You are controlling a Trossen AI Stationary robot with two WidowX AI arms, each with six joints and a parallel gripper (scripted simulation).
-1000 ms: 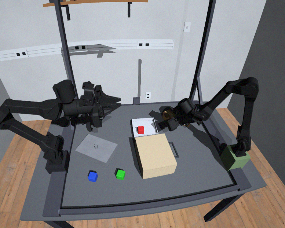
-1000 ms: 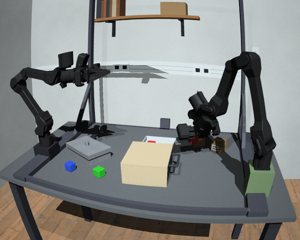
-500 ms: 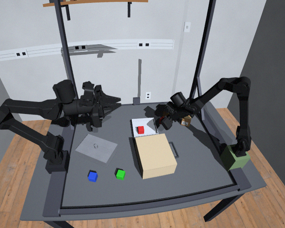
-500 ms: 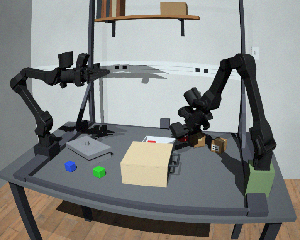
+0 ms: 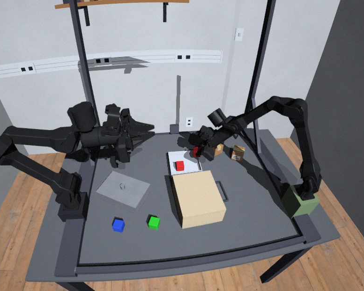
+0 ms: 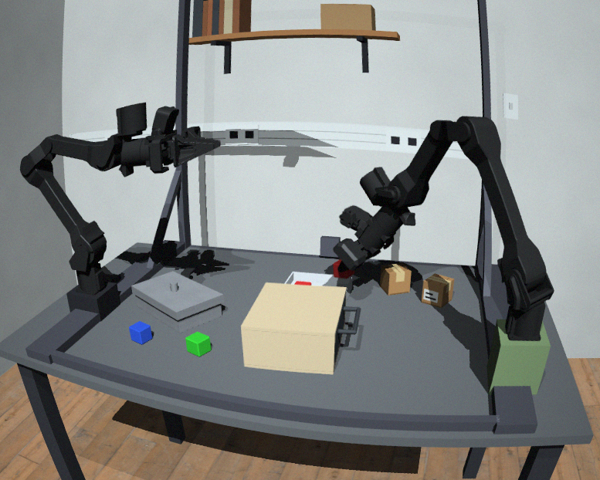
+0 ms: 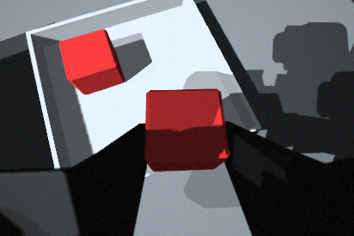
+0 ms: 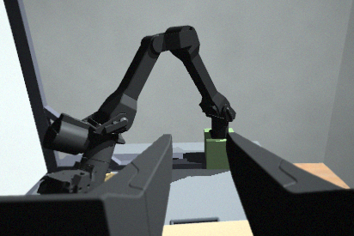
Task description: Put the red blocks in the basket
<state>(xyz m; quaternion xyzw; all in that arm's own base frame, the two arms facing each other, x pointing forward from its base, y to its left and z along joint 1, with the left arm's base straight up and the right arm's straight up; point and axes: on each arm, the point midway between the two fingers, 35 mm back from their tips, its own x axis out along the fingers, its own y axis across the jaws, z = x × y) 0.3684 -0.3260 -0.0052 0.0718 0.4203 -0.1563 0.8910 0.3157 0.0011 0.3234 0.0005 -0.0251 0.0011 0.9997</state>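
Note:
My left hand is 1 cm short of the white basket, 8 cm to the left of it and 9 cm above it. Round my left hand: grey lid (20 cm ahead, 34 cm to the right, 5 cm below); drawer (24 cm ahead, 2 cm to the right, 6 cm below); light wooden cabinet (24 cm ahead, 5 cm to the right, 6 cm below).

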